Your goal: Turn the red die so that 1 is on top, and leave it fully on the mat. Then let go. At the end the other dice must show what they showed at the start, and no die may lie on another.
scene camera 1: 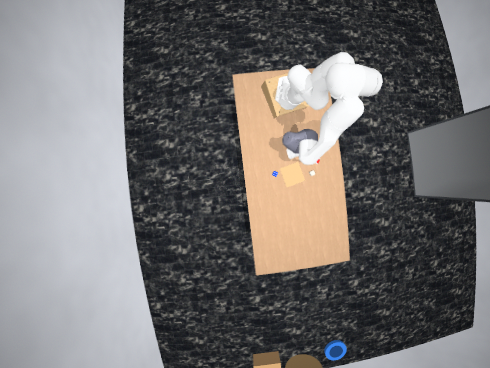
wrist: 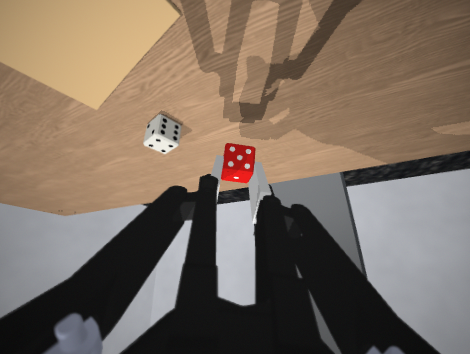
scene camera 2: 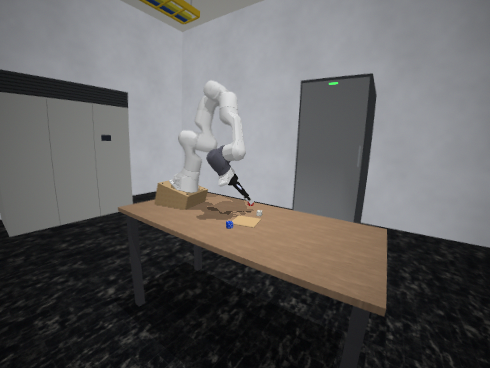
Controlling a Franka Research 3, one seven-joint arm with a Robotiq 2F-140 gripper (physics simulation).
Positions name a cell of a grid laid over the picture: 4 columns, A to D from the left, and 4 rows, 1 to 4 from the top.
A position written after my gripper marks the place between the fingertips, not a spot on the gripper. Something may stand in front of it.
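My gripper (wrist: C2) in sight. Red die (wrist: C2), white die (wrist: B2). Tan mat (wrist: A1).
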